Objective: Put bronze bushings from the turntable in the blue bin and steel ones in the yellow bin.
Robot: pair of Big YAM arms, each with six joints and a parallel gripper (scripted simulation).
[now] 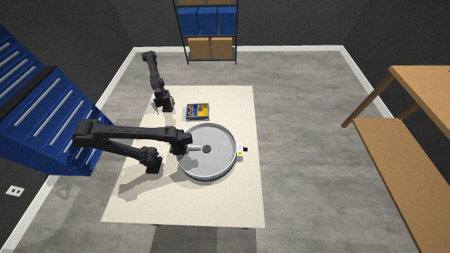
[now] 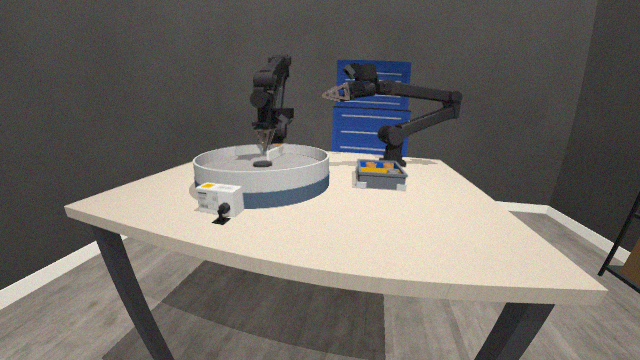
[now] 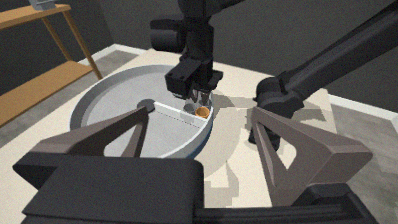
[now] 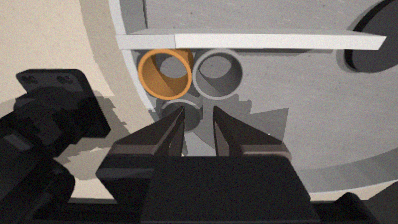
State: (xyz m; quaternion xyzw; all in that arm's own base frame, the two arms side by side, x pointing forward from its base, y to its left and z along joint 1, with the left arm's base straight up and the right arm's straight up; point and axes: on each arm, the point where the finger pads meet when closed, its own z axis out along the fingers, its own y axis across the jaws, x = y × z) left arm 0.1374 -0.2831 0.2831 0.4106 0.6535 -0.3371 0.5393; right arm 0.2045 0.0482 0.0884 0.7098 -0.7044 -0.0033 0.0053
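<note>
Right now the yellow bin is 100 mm ahead of my right hand, 420 mm to the left of it and 70 mm below it. From my right hand the other things lie so: grey bin tray (60 mm ahead, 420 mm to the left, 60 mm below); then blue bin (20 mm ahead, 420 mm to the left, 70 mm below).
</note>
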